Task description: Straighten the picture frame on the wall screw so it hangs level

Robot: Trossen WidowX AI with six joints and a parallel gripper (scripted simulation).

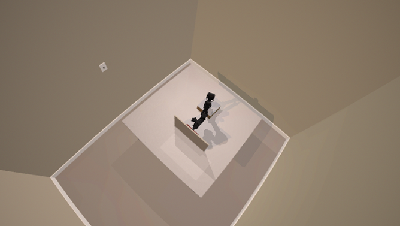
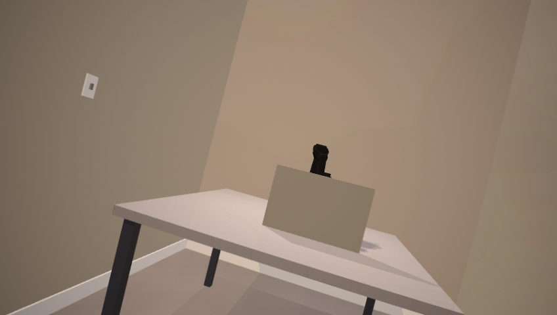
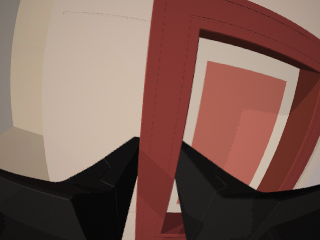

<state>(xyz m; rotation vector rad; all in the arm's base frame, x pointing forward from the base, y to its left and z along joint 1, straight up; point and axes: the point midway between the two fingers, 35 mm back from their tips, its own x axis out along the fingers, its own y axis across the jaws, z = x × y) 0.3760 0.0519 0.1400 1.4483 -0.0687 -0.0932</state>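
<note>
My gripper tip is 5 cm above the picture frame. The rest, counted from my gripper tip: wall panel 2 cm ahead, 1 cm to the left, 6 cm below.
</note>
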